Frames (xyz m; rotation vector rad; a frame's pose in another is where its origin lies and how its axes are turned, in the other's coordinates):
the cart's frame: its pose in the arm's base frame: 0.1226 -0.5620 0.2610 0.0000 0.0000 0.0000
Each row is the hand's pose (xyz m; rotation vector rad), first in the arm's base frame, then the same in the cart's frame.
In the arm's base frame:
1: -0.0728 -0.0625 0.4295 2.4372 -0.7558 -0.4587
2: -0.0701 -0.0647 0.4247 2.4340 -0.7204 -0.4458
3: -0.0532 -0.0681 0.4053 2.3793 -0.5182 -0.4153
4: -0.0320 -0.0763 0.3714 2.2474 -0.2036 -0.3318
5: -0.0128 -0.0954 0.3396 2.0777 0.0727 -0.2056
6: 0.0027 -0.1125 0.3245 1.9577 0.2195 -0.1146
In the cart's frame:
1: -0.1954 0.4995 0.1685 2.4372 -0.7558 -0.4587
2: -0.1927 0.4973 0.1637 2.4340 -0.7204 -0.4458
3: -0.1758 0.4939 0.1443 2.3793 -0.5182 -0.4153
4: -0.1546 0.4857 0.1104 2.2474 -0.2036 -0.3318
5: -0.1354 0.4666 0.0786 2.0777 0.0727 -0.2056
6: -0.1199 0.4495 0.0635 1.9577 0.2195 -0.1146

